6 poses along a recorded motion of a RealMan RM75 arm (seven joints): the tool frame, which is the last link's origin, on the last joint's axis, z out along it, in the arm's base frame.
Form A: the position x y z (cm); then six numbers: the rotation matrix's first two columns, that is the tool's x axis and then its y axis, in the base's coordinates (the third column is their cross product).
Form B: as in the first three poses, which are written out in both.
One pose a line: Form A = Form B
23.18, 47.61, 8.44, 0.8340, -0.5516, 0.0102, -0.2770, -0.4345, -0.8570 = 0.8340, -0.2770, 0.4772, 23.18; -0.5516, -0.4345, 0.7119, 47.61; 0.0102, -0.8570, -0.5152, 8.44; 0, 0, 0, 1
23.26, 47.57, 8.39, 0.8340, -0.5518, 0.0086, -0.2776, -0.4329, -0.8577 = 0.8340, -0.2776, 0.4770, 23.26; -0.5518, -0.4329, 0.7129, 47.57; 0.0086, -0.8577, -0.5142, 8.39; 0, 0, 0, 1
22.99, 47.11, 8.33, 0.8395, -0.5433, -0.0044, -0.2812, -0.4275, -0.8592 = 0.8395, -0.2812, 0.4649, 22.99; -0.5433, -0.4275, 0.7225, 47.11; -0.0044, -0.8592, -0.5117, 8.33; 0, 0, 0, 1
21.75, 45.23, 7.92, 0.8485, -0.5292, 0.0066, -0.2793, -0.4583, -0.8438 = 0.8485, -0.2793, 0.4496, 21.75; -0.5292, -0.4583, 0.7141, 45.23; 0.0066, -0.8438, -0.5367, 7.92; 0, 0, 0, 1
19.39, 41.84, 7.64, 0.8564, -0.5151, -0.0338, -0.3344, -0.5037, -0.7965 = 0.8564, -0.3344, 0.3933, 19.39; -0.5151, -0.5037, 0.6934, 41.84; -0.0338, -0.7965, -0.6036, 7.64; 0, 0, 0, 1
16.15, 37.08, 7.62, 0.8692, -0.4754, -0.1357, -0.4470, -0.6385, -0.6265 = 0.8692, -0.4470, 0.2112, 16.15; -0.4754, -0.6385, 0.6052, 37.08; -0.1357, -0.6265, -0.7675, 7.62; 0, 0, 0, 1
